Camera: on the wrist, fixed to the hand. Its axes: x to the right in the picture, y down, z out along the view.
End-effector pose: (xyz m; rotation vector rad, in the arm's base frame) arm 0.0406 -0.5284 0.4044 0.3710 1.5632 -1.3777
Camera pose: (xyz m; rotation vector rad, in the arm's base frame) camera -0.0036 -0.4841 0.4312 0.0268 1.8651 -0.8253
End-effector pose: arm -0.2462 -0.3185 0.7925 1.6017 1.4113 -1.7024
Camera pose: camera -0.2434 -0.2622 0.8306 1.2697 1.6738 -1.1048
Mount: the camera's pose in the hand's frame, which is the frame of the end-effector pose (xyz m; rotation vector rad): -0.0166 -0.0351 -0.0559 -0.5980 -0.0024 0.0326
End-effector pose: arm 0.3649 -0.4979 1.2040 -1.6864 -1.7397 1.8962
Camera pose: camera 0.3909 -0.4593 1.2536 1.5632 2.0579 -1.2223
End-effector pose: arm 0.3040 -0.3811 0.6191 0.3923 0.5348 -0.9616
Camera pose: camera 0.2523 -0.3582 0.5811 -0.1370 0.7788 -0.7268
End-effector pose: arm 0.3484 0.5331 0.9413 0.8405 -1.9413 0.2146
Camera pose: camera 0.4155 0.5413 0.9492 0.4099 -1.8695 -0.3373
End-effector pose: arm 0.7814 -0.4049 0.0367 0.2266 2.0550 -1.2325
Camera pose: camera 0.7492 -0.3740 0.0881 -0.0245 2.3015 -0.5529
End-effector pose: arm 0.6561 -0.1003 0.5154 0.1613 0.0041 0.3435
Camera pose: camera 0.6505 -0.1297 0.4543 -0.4307 -0.1030 0.3638
